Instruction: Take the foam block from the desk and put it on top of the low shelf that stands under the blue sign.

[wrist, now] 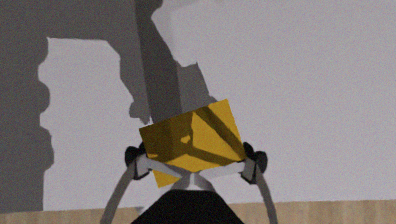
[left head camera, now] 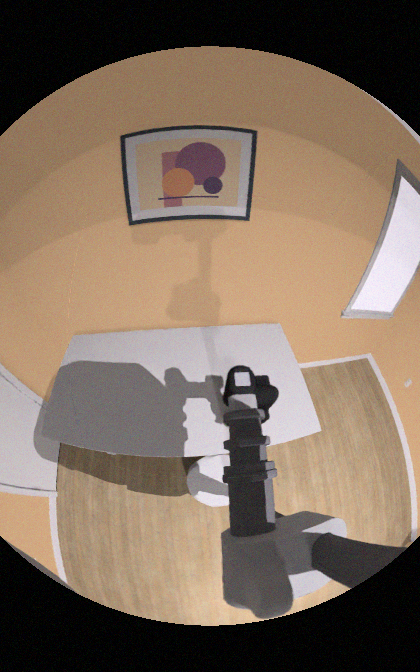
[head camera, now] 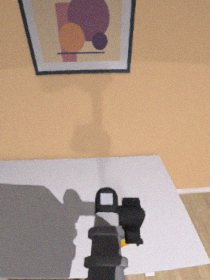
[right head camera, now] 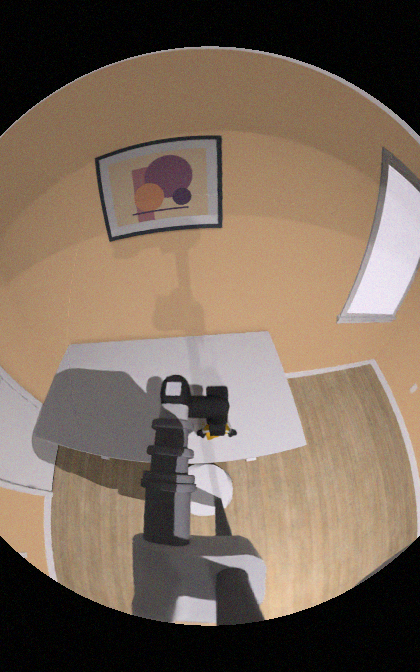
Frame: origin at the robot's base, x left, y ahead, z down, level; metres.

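Seen in the pictures: gripper, fingertip midpoint: [wrist: 195,154] [head camera: 125,243].
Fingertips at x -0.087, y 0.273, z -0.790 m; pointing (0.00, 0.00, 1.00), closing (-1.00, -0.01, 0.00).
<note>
A point is followed by its place in that frame.
The foam block [wrist: 210,132] {z -0.837, x -0.101, y 0.305 m} [right head camera: 216,431] is a yellow block, set at a slant between the two fingertips in the wrist view. A small bit of the block [head camera: 124,243] {z -0.835, x -0.079, y 0.261 m} also shows in the head camera view beside the wrist. My gripper [wrist: 195,154] {z -0.790, x -0.087, y 0.273 m} [right head camera: 216,433] is shut on the block and holds it above the desk near its front edge. The white desk [head camera: 160,220] {z -0.692, x -0.313, y 0.409 m} [left head camera: 295,415] [right head camera: 280,425] [wrist: 320,125] {z -0.692, x -0.288, y 0.305 m} stands against the wall. In the left head camera view the arm and wrist hide the block. The low shelf and the blue sign do not show in these views.
A round white object [left head camera: 207,482] [right head camera: 212,492] stands on the floor at the desk's front edge, partly behind the arm. A framed picture [head camera: 90,30] {z -1.561, x 0.084, y 0.938 m} [left head camera: 200,162] [right head camera: 170,175] hangs above the desk. A pale surface [left head camera: 22,440] [right head camera: 22,435] lies left of the desk.
</note>
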